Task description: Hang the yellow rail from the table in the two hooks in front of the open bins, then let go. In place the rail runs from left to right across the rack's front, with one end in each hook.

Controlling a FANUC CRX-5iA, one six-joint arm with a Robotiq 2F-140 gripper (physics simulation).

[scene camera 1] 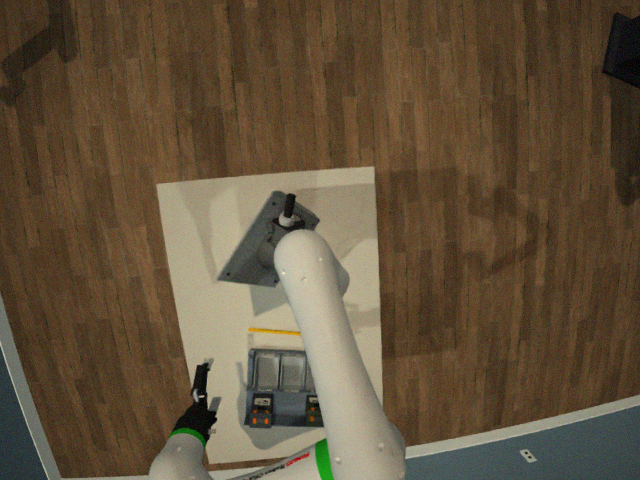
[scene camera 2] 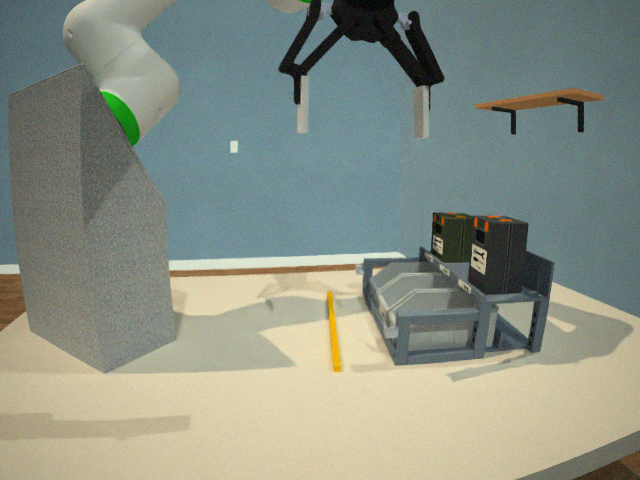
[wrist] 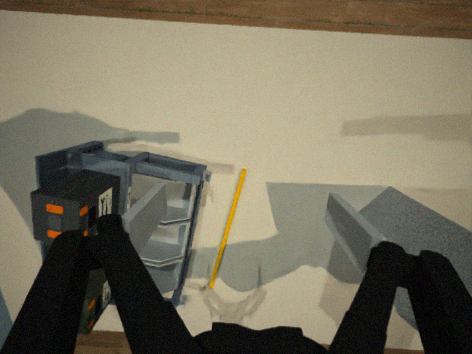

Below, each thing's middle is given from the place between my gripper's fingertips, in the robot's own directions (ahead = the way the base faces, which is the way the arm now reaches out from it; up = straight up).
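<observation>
There is the dark grey box [scene camera 2: 498, 243], and it sits 18 cm below my hand, 18 cm to the left of it and 24 cm ahead of it.
</observation>
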